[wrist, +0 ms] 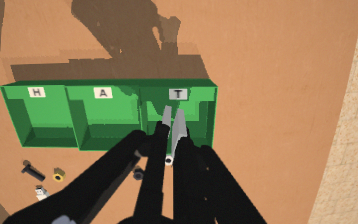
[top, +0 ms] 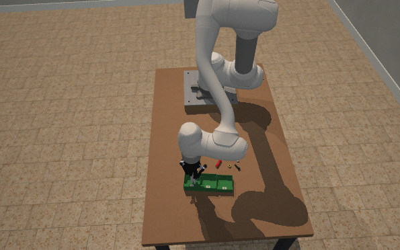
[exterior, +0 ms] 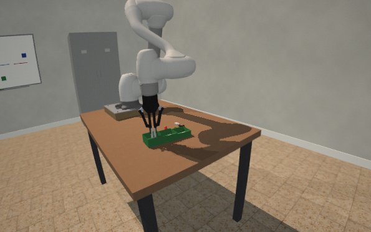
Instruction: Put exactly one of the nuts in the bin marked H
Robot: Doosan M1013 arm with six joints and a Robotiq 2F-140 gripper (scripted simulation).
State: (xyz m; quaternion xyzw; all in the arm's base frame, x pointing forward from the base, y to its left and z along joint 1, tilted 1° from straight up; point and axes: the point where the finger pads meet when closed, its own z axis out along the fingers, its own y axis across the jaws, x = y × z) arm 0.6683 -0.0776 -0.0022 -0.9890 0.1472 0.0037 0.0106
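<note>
The green bin strip is 80 mm to the left of my hand, 30 mm below it and 10 mm ahead of it. From my hand the other things lie so: red cylinder (130 mm to the left, 120 mm behind, 40 mm below); then silver nut (80 mm behind, 50 mm below, 10 mm to the left); then black nut (100 mm behind, 60 mm to the left, 50 mm below).
</note>
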